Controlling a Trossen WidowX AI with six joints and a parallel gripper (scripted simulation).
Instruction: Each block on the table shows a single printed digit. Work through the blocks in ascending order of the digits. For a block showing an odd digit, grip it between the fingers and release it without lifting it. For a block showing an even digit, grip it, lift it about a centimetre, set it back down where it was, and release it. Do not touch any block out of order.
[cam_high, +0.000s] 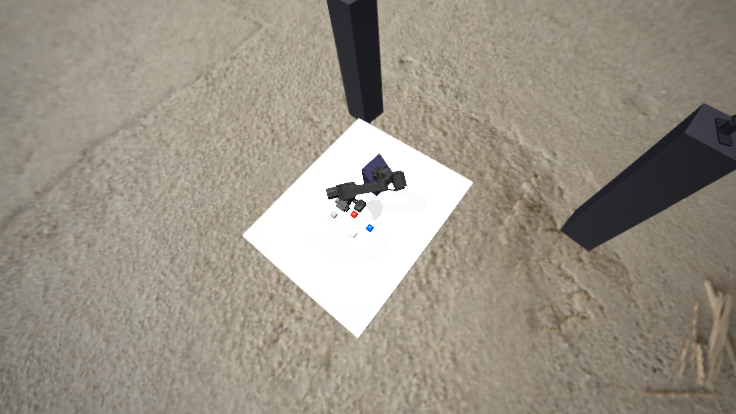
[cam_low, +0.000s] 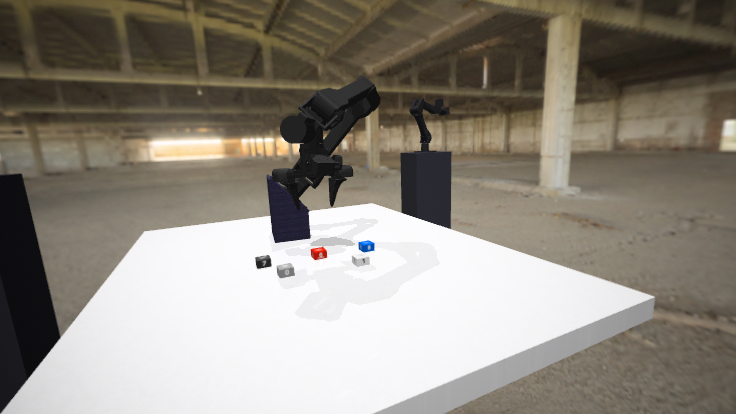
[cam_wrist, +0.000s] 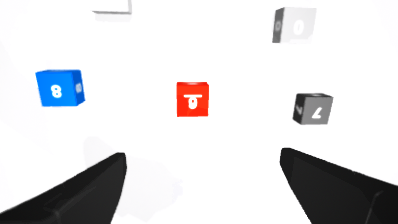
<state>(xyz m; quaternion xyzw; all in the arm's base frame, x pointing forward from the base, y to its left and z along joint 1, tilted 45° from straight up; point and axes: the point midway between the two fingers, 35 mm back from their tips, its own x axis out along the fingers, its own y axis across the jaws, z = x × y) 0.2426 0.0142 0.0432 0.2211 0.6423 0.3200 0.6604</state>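
My gripper tip is now 120 mm above the grey block, 90 mm to the left of it and 90 mm short of it. From my gripper tip the other things lie so: blue block: 130 mm to the left, 120 mm below; white block: 120 mm below, 90 mm ahead, 80 mm to the left; red block: 120 mm below.
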